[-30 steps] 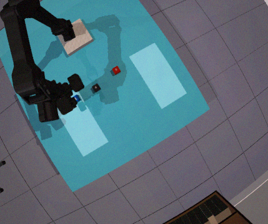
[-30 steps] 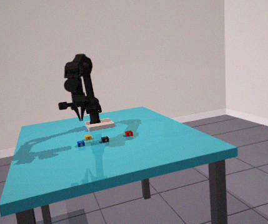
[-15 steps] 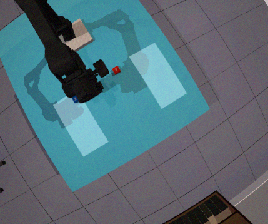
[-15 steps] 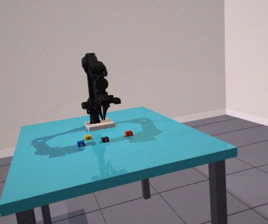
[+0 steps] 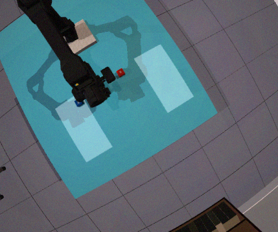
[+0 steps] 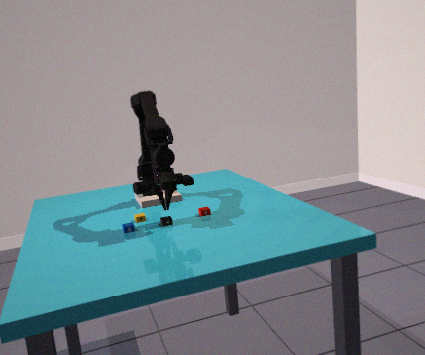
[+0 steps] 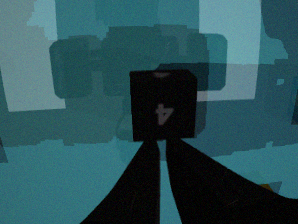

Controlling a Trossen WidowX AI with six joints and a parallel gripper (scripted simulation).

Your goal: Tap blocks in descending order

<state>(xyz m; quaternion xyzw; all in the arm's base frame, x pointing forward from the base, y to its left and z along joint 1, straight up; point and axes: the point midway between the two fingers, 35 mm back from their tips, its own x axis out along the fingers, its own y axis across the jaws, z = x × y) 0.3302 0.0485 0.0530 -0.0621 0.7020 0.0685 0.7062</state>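
Now: gripper tip 3 cm above the black block and 1 cm short of it. From my gripper tip the other things lie so: red block 12 cm to the left, 4 cm behind, 3 cm below; then blue block 12 cm to the right, 3 cm below, 2 cm ahead; then yellow block 9 cm to the right, 7 cm behind, 3 cm below.
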